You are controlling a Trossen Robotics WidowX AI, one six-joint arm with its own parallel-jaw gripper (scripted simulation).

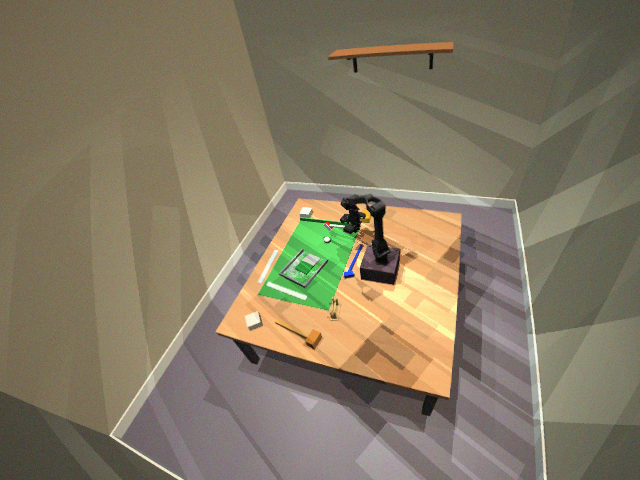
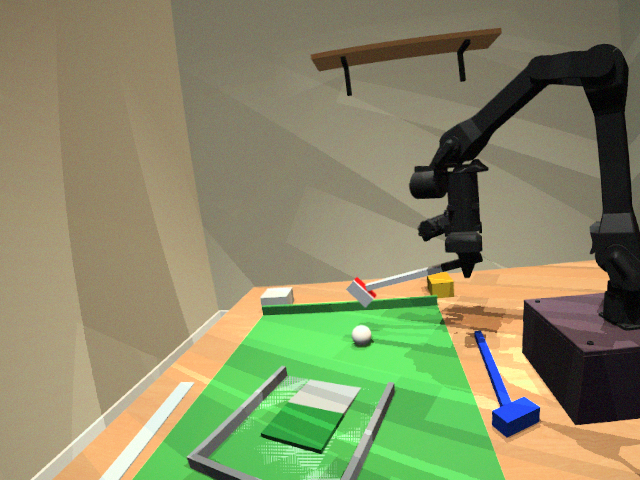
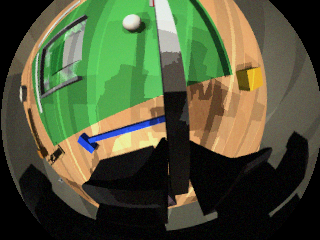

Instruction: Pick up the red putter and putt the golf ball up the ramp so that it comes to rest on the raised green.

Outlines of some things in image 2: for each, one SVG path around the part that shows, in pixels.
My gripper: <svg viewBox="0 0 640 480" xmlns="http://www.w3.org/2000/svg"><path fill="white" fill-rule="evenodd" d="M479 196L469 199L448 199L448 205L444 214L428 218L425 221L422 220L417 226L418 235L422 236L424 242L445 233L445 237L447 237L445 240L445 252L456 253L459 256L460 266L465 279L471 277L478 254L482 252L482 236L479 234L482 233Z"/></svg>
A blue putter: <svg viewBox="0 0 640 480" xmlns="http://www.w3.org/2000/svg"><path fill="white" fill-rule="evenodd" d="M474 331L474 339L485 362L484 365L500 406L492 410L491 421L493 427L508 438L539 423L539 405L537 406L537 404L525 397L513 402L510 401L511 399L508 396L509 394L506 391L482 331Z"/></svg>
